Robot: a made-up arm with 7 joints. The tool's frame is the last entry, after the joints. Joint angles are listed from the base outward.
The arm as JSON. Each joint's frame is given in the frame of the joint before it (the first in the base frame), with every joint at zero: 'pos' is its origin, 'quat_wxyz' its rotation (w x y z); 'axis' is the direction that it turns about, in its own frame. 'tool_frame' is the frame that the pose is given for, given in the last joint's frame.
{
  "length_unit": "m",
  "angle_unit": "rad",
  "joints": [
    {
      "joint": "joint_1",
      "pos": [
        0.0,
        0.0,
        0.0
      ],
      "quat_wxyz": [
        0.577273,
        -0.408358,
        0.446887,
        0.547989
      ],
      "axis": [
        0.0,
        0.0,
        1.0
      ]
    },
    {
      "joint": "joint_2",
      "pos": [
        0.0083,
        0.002,
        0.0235
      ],
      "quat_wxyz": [
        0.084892,
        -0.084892,
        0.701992,
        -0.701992
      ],
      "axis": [
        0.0,
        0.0,
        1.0
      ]
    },
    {
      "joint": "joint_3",
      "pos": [
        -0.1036,
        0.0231,
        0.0
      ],
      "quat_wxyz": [
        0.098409,
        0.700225,
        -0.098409,
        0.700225
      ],
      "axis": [
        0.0,
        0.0,
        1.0
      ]
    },
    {
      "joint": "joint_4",
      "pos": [
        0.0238,
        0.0,
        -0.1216
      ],
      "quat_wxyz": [
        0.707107,
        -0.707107,
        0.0,
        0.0
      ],
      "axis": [
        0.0,
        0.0,
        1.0
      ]
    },
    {
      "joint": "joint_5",
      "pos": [
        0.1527,
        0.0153,
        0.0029
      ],
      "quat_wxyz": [
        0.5,
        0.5,
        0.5,
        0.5
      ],
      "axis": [
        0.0,
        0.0,
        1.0
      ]
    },
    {
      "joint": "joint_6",
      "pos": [
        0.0,
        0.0,
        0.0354
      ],
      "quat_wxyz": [
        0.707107,
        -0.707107,
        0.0,
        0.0
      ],
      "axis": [
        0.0,
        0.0,
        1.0
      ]
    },
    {
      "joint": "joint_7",
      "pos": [
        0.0,
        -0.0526,
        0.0
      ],
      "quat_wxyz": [
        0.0,
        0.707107,
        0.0,
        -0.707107
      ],
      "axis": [
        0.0,
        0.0,
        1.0
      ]
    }
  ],
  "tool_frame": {
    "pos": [
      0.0,
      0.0,
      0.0
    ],
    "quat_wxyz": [
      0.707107,
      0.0,
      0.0,
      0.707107
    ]
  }
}
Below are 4 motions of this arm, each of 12 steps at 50 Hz.
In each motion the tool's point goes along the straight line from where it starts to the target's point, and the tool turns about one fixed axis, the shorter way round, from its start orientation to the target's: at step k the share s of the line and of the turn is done. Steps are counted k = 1, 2, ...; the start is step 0. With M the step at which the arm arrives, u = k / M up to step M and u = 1 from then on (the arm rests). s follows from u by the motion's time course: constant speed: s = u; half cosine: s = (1 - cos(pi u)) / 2; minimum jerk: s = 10 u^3 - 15 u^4 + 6 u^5.
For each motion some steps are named. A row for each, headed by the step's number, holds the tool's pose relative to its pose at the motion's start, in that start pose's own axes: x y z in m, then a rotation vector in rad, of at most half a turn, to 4 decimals.
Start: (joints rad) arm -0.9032 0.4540 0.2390 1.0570 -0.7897 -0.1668 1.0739
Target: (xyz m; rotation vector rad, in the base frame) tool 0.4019 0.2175 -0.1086 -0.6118 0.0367 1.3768
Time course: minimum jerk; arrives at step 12
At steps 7, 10, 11, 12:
7: -0.0184 -0.0220 0.0730 -0.1669 -0.0638 -0.1104
10: -0.0272 -0.0325 0.1078 -0.2464 -0.0942 -0.1630
11: -0.0281 -0.0335 0.1112 -0.2542 -0.0971 -0.1682
12: -0.0282 -0.0337 0.1117 -0.2555 -0.0976 -0.1690

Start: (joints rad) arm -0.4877 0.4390 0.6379 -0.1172 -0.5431 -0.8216 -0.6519
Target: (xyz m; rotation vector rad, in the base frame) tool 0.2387 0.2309 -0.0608 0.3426 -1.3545 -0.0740
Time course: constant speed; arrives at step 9
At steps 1, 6, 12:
1: -0.0006 -0.0001 -0.0010 -0.0064 -0.0022 0.0096
6: -0.0033 -0.0008 -0.0058 -0.0384 -0.0133 0.0578
12: -0.0050 -0.0012 -0.0087 -0.0576 -0.0199 0.0866

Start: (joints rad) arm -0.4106 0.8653 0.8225 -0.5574 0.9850 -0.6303 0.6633
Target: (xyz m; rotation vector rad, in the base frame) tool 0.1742 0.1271 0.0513 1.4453 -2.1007 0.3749
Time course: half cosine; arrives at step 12
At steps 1, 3, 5, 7, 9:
1: 0.0005 0.0001 0.0009 -0.0057 -0.0027 0.0033
3: 0.0041 0.0006 0.0076 -0.0494 -0.0236 0.0280
5: 0.0104 0.0015 0.0191 -0.1249 -0.0596 0.0709
7: 0.0177 0.0025 0.0325 -0.2121 -0.1012 0.1204
9: 0.0241 0.0034 0.0441 -0.2877 -0.1373 0.1633

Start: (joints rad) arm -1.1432 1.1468 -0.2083 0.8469 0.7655 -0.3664 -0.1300
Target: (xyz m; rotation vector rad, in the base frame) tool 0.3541 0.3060 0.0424 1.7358 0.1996 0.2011
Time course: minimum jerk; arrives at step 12
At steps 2, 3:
2: -0.0003 0.0004 -0.0008 -0.0010 0.0067 -0.0028
3: -0.0009 0.0012 -0.0024 -0.0030 0.0195 -0.0081

